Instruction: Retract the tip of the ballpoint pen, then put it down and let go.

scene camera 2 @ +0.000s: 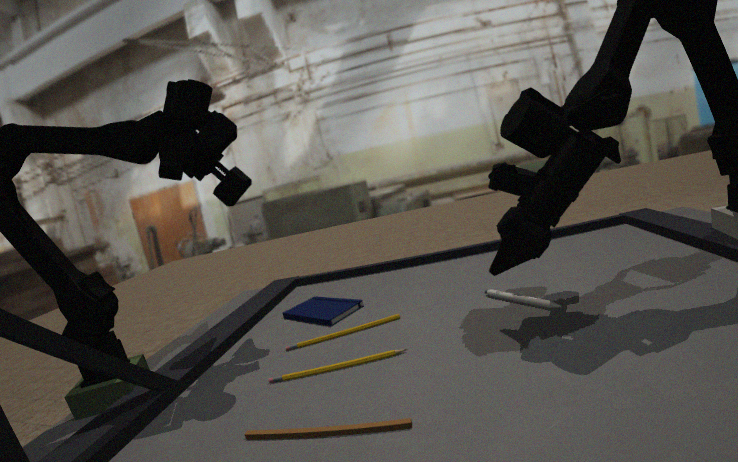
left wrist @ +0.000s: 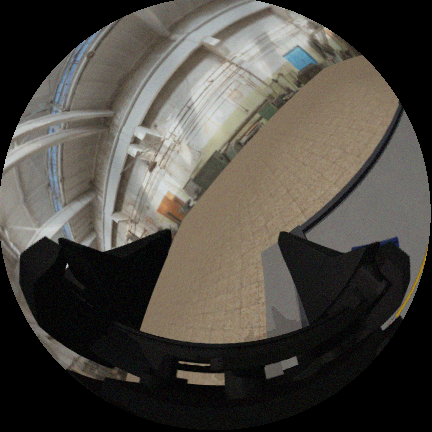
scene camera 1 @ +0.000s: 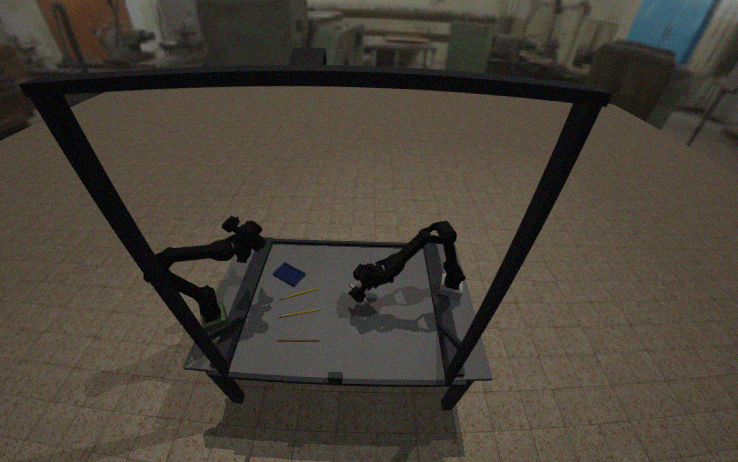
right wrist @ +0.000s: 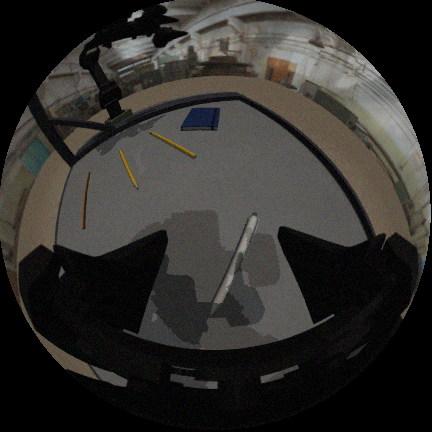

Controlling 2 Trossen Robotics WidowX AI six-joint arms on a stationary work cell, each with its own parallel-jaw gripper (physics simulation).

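Places are measured from the left arm's base along level axes (x up, y left, z back), in millimetres.
Where they show: left gripper, fingertip midpoint: (scene camera 2: 217,167) (left wrist: 226,236); right gripper, fingertip midpoint: (scene camera 2: 500,261) (scene camera 1: 353,285) (right wrist: 223,234); left arm's base, link origin: (scene camera 1: 212,314) (right wrist: 116,114); right arm's base, link origin: (scene camera 1: 452,283).
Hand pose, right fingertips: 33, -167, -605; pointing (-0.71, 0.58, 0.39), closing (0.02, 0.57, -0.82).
Things, the pixels of their top centre, and the offset from my right fingertips, as dx, dy, dz. Level surfaces: height alone.
- white ballpoint pen, top centre: (right wrist: 237,262) (scene camera 2: 520,294) -60, -4, -27
- grey table, surface height: dx -73
- blue notebook, top centre: (scene camera 2: 321,306) (right wrist: 202,114) (scene camera 1: 289,273) -61, +263, +224
- brown stick, top centre: (scene camera 2: 322,429) (right wrist: 83,194) (scene camera 1: 298,339) -66, -95, +309
A white ballpoint pen (scene camera 2: 522,299) (right wrist: 235,265) lies on the grey table (scene camera 1: 381,354) (scene camera 2: 544,414), partly in the right arm's shadow. In the right wrist view it slants between the finger outlines, its narrow grey end toward the bottom; whether the writing tip is out is too small to tell. My right gripper (right wrist: 223,234) is open and empty, hanging above the pen, fingers angled down and apart from it. My left gripper (left wrist: 226,236) (right wrist: 182,26) is open and empty, raised high by the table's left edge, far from the pen.
A blue notebook (scene camera 1: 288,274) (scene camera 2: 322,311) (right wrist: 201,119) lies at the back left of the table. Two yellow pencils (scene camera 2: 343,332) (scene camera 2: 340,366) and a brown stick (scene camera 1: 298,341) (scene camera 2: 328,429) (right wrist: 86,200) lie in front of it. A dark frame (scene camera 1: 326,76) stands around the table.
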